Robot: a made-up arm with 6 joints.
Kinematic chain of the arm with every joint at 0, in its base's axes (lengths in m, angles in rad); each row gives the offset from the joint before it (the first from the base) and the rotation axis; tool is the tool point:
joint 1: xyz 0 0 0.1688 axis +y
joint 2: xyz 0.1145 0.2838 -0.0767 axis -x
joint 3: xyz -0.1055 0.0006 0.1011 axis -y
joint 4: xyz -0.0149 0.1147 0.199 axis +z
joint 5: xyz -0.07 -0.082 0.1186 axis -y
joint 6: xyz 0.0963 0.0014 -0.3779 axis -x
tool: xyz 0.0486 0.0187 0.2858
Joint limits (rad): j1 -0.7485..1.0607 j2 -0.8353..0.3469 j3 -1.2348..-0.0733 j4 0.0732..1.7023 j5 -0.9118..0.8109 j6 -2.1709..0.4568
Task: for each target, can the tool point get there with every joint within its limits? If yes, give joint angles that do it. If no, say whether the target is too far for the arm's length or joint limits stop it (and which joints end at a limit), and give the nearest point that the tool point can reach.
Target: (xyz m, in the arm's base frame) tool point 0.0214 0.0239 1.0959
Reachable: no: joint limits stop it (at a limit: joint 1, joint 2, joint 3, joint 5) | nearest point 0.0273 0.2079 0.6697 | short by 0.464 m
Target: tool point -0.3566 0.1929 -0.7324
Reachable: no: joint limits stop it (at a limit: joint 2, joint 3, joint 5, joint 6) | nearest point -0.1916 0.3042 -0.3155 | short by 0.462 m
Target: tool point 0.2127 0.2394 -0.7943
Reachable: no: joint limits stop it (at a limit: joint 2, joint 3, joint 5, joint 6) | nearest point 0.1135 0.3297 -0.3453 | short by 0.469 m
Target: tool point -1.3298 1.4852 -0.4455
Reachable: no: too far | nearest point -0.2604 0.7701 -0.1521 | short by 1.319 m
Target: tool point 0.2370 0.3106 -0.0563
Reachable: yes | joints -0.1234 -0.5636 -0.6032 1.2974 -0.3995 -1.7042
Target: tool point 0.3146 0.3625 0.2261
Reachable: yes | joints -0.1499 0.2578 -0.7103 0.9478 0.1627 -0.6463
